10 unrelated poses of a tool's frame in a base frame.
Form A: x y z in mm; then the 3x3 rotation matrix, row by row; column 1 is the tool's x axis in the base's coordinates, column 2 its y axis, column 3 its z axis. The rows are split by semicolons.
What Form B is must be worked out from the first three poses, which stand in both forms.
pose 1, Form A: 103, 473, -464; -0.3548, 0.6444, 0.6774; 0.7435, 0.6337, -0.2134; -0.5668, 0.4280, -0.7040
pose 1, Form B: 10.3, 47.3, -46.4; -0.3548, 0.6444, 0.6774; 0.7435, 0.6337, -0.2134; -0.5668, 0.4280, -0.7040
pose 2, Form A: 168, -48, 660; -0.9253, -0.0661, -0.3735; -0.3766, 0.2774, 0.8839; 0.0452, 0.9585, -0.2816
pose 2, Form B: 16.8, -4.8, 66.0; -0.9253, -0.0661, -0.3735; -0.3766, 0.2774, 0.8839; 0.0452, 0.9585, -0.2816
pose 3, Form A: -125, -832, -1; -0.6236, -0.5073, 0.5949; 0.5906, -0.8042, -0.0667; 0.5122, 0.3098, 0.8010
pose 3, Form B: -12.5, -83.2, -0.1; -0.6236, -0.5073, 0.5949; 0.5906, -0.8042, -0.0667; 0.5122, 0.3098, 0.8010
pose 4, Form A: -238, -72, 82; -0.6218, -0.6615, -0.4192; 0.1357, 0.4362, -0.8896; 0.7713, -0.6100, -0.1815
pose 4, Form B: -23.8, -7.2, 8.2; -0.6218, -0.6615, -0.4192; 0.1357, 0.4362, -0.8896; 0.7713, -0.6100, -0.1815
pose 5, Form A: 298, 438, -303; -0.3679, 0.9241, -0.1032; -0.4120, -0.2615, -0.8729; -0.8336, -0.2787, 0.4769
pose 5, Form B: 29.8, 43.8, -30.3; -0.3679, 0.9241, -0.1032; -0.4120, -0.2615, -0.8729; -0.8336, -0.2787, 0.4769
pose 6, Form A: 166, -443, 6; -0.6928, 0.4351, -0.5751; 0.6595, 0.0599, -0.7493; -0.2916, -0.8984, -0.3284
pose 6, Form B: 16.6, -44.3, 0.6; -0.6928, 0.4351, -0.5751; 0.6595, 0.0599, -0.7493; -0.2916, -0.8984, -0.3284
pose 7, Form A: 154, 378, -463; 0.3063, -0.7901, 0.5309; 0.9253, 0.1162, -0.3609; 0.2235, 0.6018, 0.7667
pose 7, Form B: 15.4, 37.8, -46.3; 0.3063, -0.7901, 0.5309; 0.9253, 0.1162, -0.3609; 0.2235, 0.6018, 0.7667
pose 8, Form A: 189, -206, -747; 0.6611, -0.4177, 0.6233; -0.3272, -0.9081, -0.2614; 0.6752, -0.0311, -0.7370
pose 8, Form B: 18.9, -20.6, -74.7; 0.6611, -0.4177, 0.6233; -0.3272, -0.9081, -0.2614; 0.6752, -0.0311, -0.7370
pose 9, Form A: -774, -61, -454; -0.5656, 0.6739, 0.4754; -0.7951, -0.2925, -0.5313; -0.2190, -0.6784, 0.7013
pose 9, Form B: -77.4, -6.1, -45.4; -0.5656, 0.6739, 0.4754; -0.7951, -0.2925, -0.5313; -0.2190, -0.6784, 0.7013
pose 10, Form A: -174, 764, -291; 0.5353, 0.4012, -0.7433; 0.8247, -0.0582, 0.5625; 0.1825, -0.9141, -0.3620
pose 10, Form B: -17.4, 76.4, -29.1; 0.5353, 0.4012, -0.7433; 0.8247, -0.0582, 0.5625; 0.1825, -0.9141, -0.3620
